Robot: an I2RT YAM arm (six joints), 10 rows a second.
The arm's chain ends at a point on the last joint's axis. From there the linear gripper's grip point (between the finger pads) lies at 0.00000 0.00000 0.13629 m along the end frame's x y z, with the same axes.
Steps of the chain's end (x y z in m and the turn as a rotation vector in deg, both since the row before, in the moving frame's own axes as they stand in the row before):
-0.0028, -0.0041, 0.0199, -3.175, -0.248, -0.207
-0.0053, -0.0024, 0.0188, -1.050, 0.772, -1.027
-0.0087, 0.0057, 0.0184, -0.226, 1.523, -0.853
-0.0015, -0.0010, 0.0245, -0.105, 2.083, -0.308
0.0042, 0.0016, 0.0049, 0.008, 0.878, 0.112
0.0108, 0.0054, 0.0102, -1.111, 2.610, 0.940
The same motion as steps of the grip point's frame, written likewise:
-0.0034, 0.0034, 0.0197, -3.175, -0.248, -0.207
-0.0034, 0.0001, 0.0188, -1.050, 0.772, -1.027
-0.0051, 0.0062, 0.0184, -0.226, 1.523, -0.853
0.0035, -0.0008, 0.0244, -0.105, 2.083, -0.308
0.0063, 0.0016, 0.0049, 0.008, 0.878, 0.112
0.0170, 0.0081, 0.0100, -1.111, 2.610, 0.940

